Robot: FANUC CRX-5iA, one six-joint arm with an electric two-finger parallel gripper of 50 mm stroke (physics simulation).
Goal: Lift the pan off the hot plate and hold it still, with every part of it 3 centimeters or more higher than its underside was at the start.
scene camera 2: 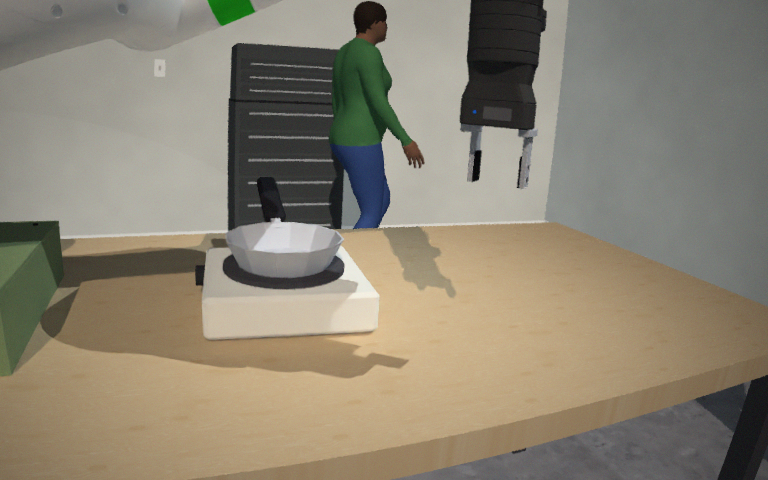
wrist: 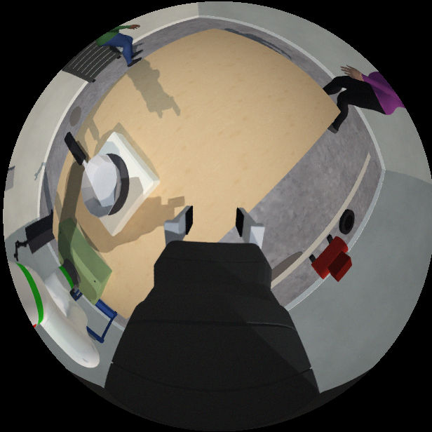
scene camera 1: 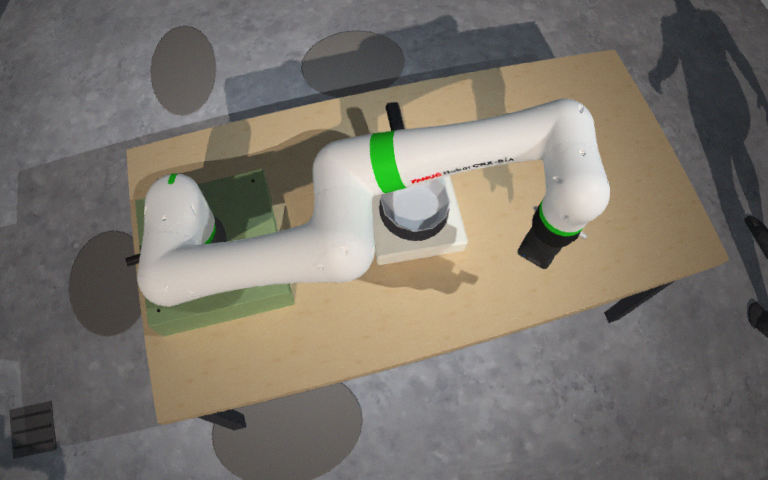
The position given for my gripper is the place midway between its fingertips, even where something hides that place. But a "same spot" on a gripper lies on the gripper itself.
Labels:
my gripper: scene camera 2; wrist 214, 215; scene camera 1
grey faceted pan: scene camera 2 274, 248; wrist; scene camera 1
same spot on my gripper: (scene camera 1: 529, 249) = (scene camera 2: 476, 58)
same spot on grey faceted pan: (wrist: 100, 184) = (scene camera 1: 408, 203)

